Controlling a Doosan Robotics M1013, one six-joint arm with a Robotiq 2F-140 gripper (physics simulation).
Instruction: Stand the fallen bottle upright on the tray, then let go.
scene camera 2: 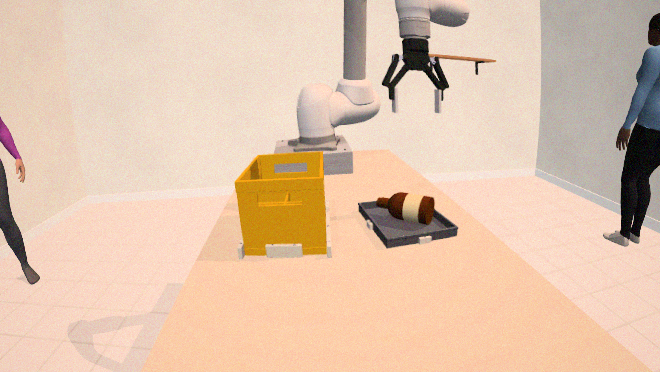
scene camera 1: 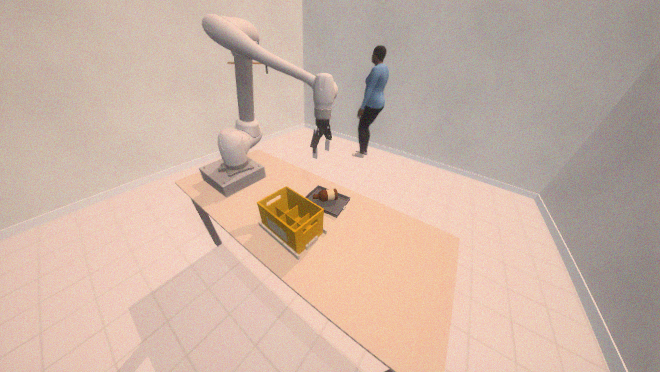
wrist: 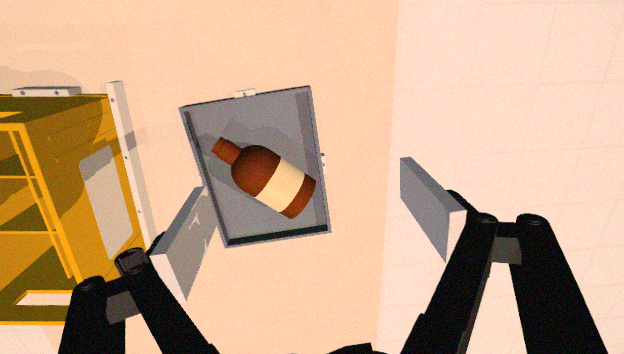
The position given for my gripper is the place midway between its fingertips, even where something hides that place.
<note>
I see my gripper (scene camera 2: pixel 417 112) and a brown bottle (scene camera 2: pixel 410 207).
The brown bottle is seen too in the wrist view (wrist: pixel 257 170). My gripper is seen too in the wrist view (wrist: pixel 305 191).
</note>
